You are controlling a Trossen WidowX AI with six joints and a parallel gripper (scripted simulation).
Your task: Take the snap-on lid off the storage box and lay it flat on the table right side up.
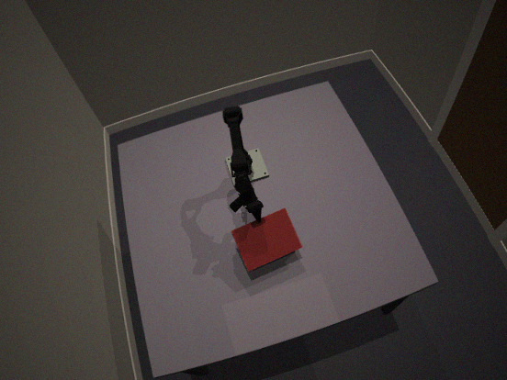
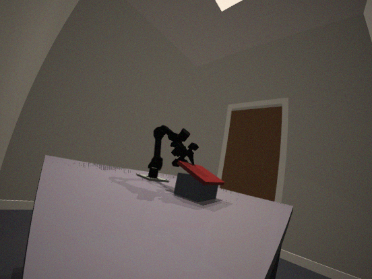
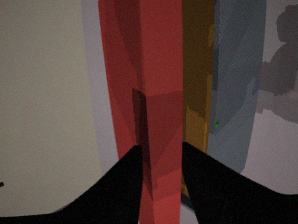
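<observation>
Now: the red lid 80 mm ahead of my gripper tip and 30 mm below it. From my gripper tip the other things lie so: grey storage box (100 mm below, 60 mm ahead, 10 mm to the right).
</observation>
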